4 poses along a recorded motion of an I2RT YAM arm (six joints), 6.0 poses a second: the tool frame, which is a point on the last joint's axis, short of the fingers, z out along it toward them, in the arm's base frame.
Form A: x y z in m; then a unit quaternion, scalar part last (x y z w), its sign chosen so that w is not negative.
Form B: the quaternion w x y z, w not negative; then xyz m. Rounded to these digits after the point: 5 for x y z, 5 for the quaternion.
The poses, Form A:
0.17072, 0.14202, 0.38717, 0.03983, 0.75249, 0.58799, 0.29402
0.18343, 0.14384, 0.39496, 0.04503, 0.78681, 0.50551, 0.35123
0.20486, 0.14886, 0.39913, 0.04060, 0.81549, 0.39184, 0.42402
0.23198, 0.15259, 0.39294, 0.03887, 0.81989, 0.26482, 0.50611
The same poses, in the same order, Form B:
0.29402, 0.03983, 0.75249, 0.58799, 0.17072, 0.14202, 0.38717
0.35123, 0.04503, 0.78681, 0.50551, 0.18343, 0.14384, 0.39496
0.42402, 0.04060, 0.81549, 0.39184, 0.20486, 0.14886, 0.39913
0.50611, 0.03887, 0.81989, 0.26482, 0.23198, 0.15259, 0.39294

